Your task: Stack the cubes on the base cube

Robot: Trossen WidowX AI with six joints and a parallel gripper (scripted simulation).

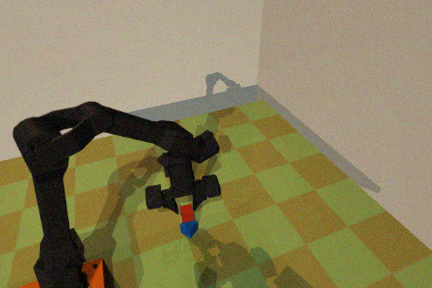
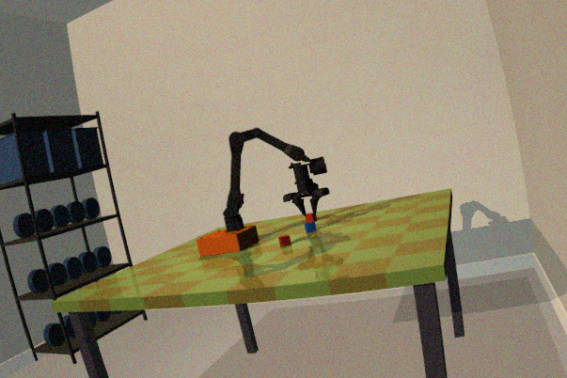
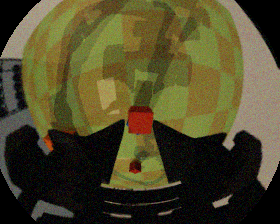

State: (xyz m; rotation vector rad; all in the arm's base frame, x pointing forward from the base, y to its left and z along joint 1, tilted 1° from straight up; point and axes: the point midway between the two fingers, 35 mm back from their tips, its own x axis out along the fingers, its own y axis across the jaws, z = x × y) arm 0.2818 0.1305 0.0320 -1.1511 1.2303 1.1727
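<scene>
My gripper tip is 2 cm to the left of the blue cube and 4 cm above it.
</scene>
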